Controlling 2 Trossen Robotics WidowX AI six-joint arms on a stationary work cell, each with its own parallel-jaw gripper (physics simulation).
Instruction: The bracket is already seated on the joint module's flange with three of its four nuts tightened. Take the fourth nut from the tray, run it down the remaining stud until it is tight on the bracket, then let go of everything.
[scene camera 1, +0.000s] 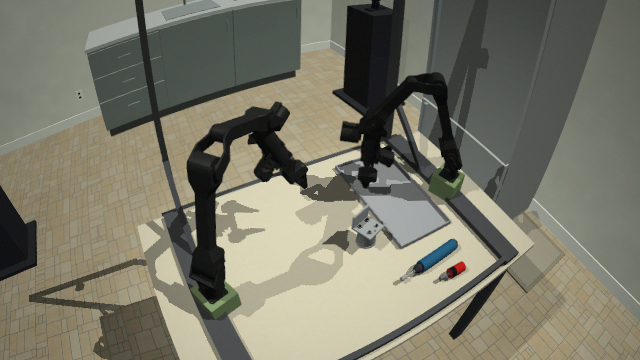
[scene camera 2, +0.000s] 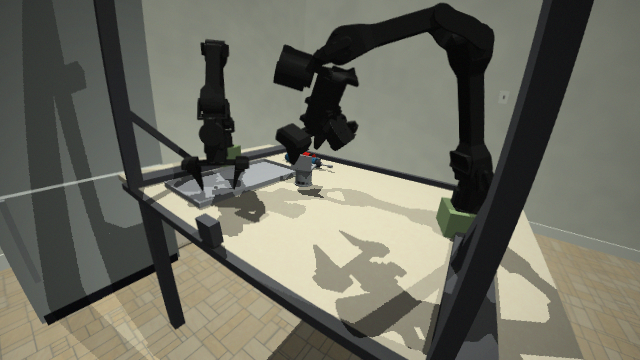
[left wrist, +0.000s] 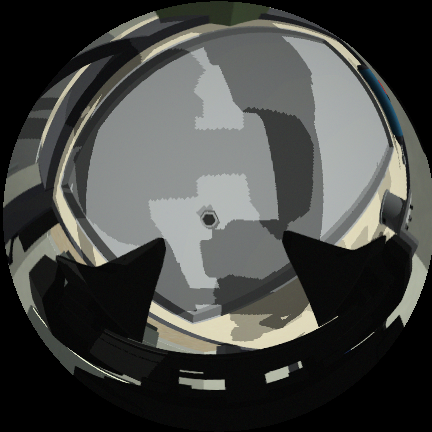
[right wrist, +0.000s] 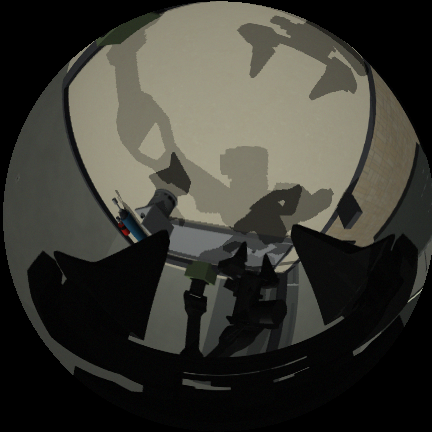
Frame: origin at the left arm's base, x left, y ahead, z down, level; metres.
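Where they show: left gripper, fingertip midpoint: (scene camera 2: 218, 189) (left wrist: 224, 240) (right wrist: 255, 248); right gripper, fingertip midpoint: (scene camera 1: 298, 181) (scene camera 2: 304, 155) (right wrist: 231, 233); left arm's base, link origin: (scene camera 1: 449, 174) (right wrist: 199, 280); right arm's base, link origin: (scene camera 1: 213, 291) (scene camera 2: 466, 207).
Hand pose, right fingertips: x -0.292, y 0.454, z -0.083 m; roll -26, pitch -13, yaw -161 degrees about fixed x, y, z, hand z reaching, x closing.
Each offset is from my right fingertips to the top centre of the thing.
The loose nut @[dx +0.049, dy -0.307, dz +0.148 m] (left wrist: 202, 218) lies flat on the grey tray @[dx +0.158, dy -0.289, dz +0.142 m] (scene camera 1: 417, 216) (scene camera 2: 270, 171) (left wrist: 352, 105) (right wrist: 190, 242). My left gripper (scene camera 1: 366, 185) (scene camera 2: 218, 189) (left wrist: 224, 240) is open and empty, pointing down low over the tray, with the nut ahead of its spread fingertips in the left wrist view. The grey bracket (scene camera 1: 361, 216) (scene camera 2: 303, 163) (right wrist: 158, 219) sits on the round joint module @[dx +0.211, dy -0.069, dz +0.083 m] (scene camera 1: 366, 241) (scene camera 2: 303, 178) (left wrist: 391, 207) (right wrist: 166, 196) beside the tray; dark fasteners show on it, too small to tell apart. My right gripper (scene camera 1: 304, 186) (scene camera 2: 306, 155) (right wrist: 231, 233) is open and empty, high above the table.
A blue driver @[dx +0.423, dy -0.123, dz +0.117 m] (scene camera 1: 437, 256) (left wrist: 384, 100) (right wrist: 133, 226) and a smaller red tool @[dx +0.508, dy -0.129, dz +0.123 m] (scene camera 1: 456, 270) (right wrist: 123, 228) lie near the bracket and tray. Dark rails edge the table, and a dark block @[dx -0.190, dy -0.132, dz +0.100 m] (scene camera 2: 209, 230) (right wrist: 349, 210) stands at one edge. Arm shadows cross the tray and table.
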